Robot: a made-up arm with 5 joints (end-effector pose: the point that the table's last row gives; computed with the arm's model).
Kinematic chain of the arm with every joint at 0, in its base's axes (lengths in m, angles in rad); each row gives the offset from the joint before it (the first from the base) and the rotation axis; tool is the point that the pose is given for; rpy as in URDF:
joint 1: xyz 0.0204 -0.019 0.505 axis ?
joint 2: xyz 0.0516 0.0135 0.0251 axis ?
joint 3: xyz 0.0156 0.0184 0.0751 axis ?
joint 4: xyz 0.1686 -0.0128 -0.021 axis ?
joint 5: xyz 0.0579 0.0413 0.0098 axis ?
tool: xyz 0.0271 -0.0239 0.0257 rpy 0 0 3.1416
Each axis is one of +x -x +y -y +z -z.
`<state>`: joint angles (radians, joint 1 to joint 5).
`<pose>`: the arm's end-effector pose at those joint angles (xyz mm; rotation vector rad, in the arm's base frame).
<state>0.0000 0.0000 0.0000 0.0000 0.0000</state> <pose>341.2 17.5 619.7 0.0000 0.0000 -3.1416</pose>
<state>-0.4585 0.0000 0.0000 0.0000 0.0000</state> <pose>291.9 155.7 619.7 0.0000 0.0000 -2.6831</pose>
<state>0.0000 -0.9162 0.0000 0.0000 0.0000</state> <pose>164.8 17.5 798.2 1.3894 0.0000 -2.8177</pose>
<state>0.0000 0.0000 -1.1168 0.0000 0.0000</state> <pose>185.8 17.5 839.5 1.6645 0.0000 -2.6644</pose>
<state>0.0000 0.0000 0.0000 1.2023 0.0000</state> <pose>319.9 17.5 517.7 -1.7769 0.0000 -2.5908</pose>
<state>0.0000 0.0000 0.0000 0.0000 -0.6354</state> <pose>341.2 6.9 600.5 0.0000 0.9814 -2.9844</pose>
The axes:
joint 1: -z
joint 2: +y
joint 3: +y
joint 4: +y
joint 5: -x

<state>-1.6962 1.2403 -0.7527 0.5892 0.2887</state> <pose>-67.0 316.1 386.9 -0.5442 -1.0354 -1.1347</pose>
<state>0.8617 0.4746 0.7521 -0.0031 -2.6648</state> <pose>166.7 -82.2 335.9 -0.4869 -1.8159 -0.1338</pose>
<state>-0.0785 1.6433 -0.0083 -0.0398 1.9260</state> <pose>127.6 82.5 256.7 -0.8936 -1.3638 -0.8695</pose>
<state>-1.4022 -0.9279 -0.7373 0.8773 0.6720</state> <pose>-30.8 24.3 849.3 1.1621 0.0027 -1.8360</pose>
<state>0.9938 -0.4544 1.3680 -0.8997 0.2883</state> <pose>169.5 -166.0 498.2 0.1826 0.3013 2.1321</pose>
